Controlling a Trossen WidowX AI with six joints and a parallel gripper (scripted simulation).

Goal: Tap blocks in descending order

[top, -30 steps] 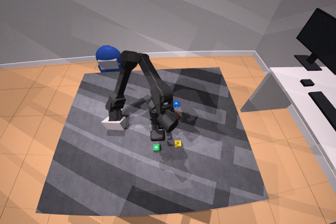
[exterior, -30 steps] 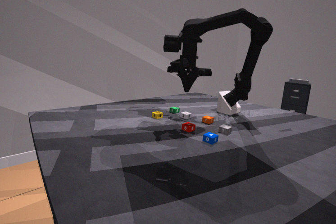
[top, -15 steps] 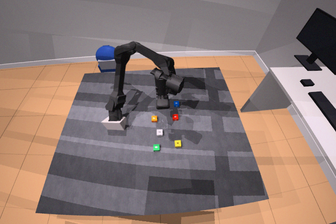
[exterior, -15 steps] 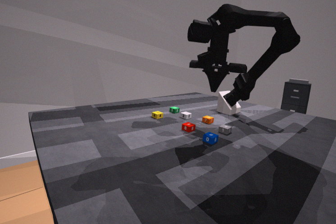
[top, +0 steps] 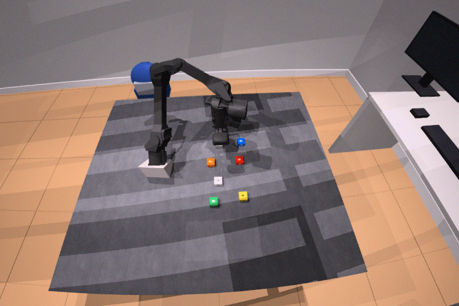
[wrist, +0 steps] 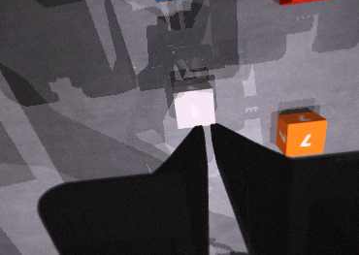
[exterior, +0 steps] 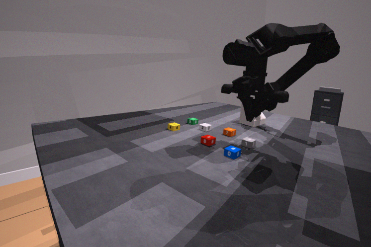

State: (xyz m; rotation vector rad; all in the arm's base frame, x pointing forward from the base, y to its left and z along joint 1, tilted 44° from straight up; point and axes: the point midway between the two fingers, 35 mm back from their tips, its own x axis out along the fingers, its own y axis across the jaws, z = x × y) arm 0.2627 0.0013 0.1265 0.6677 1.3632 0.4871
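My gripper tip is now 1 cm past the grey block 1 and 7 cm above it. The rest, counted from my gripper tip: orange block 7: 5 cm behind, 9 cm to the right, 7 cm below; then red block 8: 7 cm ahead, 9 cm to the right, 7 cm below; then blue block 0: 9 cm ahead, 7 cm below.
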